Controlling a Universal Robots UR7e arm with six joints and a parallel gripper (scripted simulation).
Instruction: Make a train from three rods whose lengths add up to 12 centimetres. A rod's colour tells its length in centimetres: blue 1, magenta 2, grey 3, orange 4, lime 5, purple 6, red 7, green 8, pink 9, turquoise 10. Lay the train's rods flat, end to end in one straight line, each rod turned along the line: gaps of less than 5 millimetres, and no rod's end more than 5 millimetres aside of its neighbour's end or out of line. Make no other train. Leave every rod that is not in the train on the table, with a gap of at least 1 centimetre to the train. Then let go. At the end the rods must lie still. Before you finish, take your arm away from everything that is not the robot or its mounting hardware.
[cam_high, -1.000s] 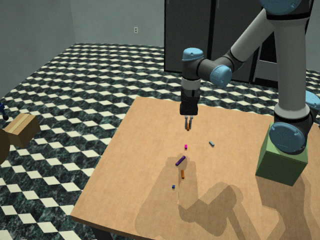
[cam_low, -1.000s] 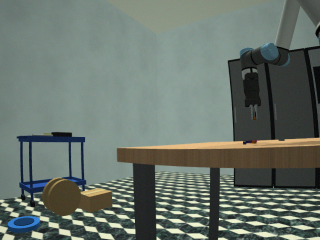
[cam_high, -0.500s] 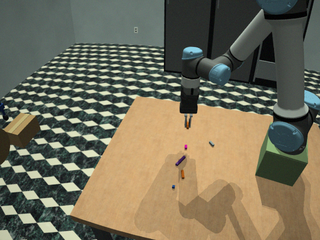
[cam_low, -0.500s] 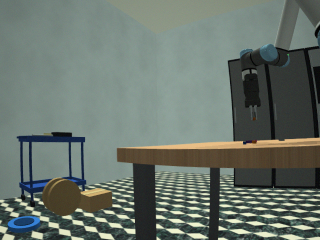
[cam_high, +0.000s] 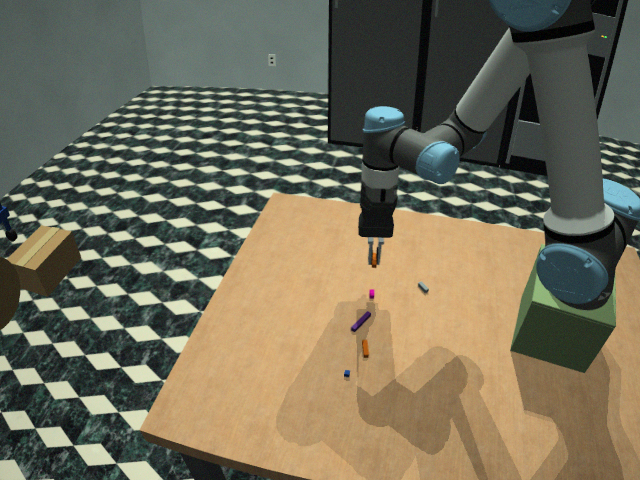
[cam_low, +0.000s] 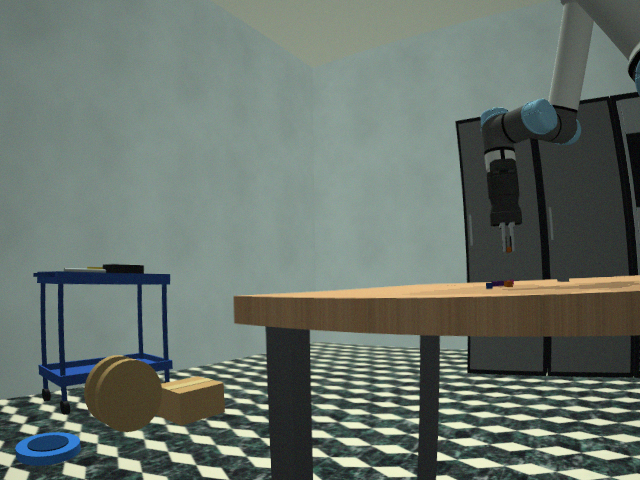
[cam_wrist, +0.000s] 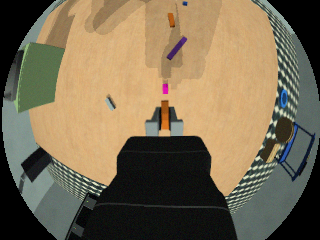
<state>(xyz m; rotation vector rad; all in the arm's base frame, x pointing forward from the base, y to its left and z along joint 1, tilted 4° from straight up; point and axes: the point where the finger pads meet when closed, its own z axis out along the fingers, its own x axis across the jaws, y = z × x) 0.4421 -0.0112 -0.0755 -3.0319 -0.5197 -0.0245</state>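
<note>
Now: the magenta rod 1 cm behind my hand, 3 cm to the left of it and 9 cm below it. From my hand the other things lie so: small blue rod (3 cm behind, 26 cm to the left, 9 cm below); then grey rod (12 cm behind, 3 cm to the right, 9 cm below); then purple rod (1 cm behind, 12 cm to the left, 9 cm below).
</note>
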